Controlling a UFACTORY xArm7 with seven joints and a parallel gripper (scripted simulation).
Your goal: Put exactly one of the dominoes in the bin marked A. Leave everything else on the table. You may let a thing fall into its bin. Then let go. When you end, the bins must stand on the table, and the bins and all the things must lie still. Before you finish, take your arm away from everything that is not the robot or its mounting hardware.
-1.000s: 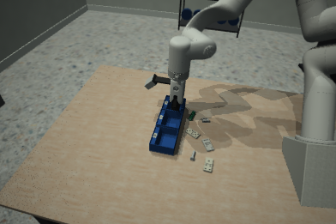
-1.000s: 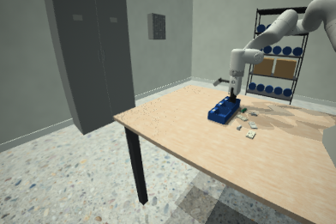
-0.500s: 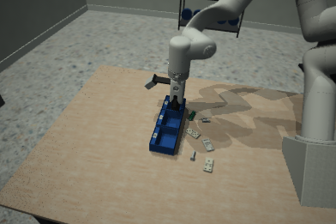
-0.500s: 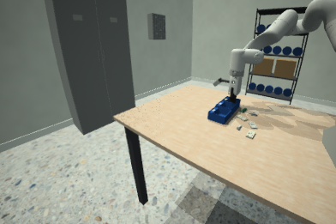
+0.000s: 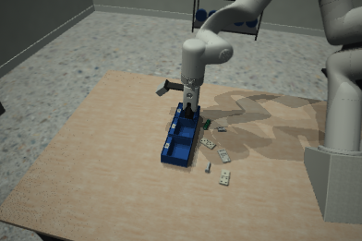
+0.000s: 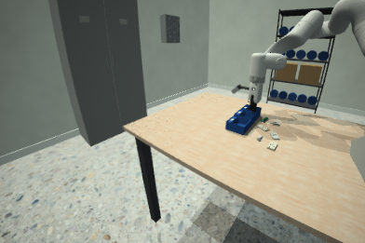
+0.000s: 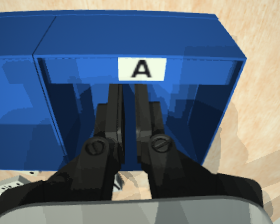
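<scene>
Right now my hand is 2 cm short of the blue bin, 8 cm to the right of it and 1 cm above it. The rest, counted from my hand: grey bolt 6 cm behind, 21 cm to the left, 3 cm below; green battery 7 cm behind, 2 cm to the left, 3 cm below; white domino 11 cm behind, 24 cm to the left, 3 cm below.
</scene>
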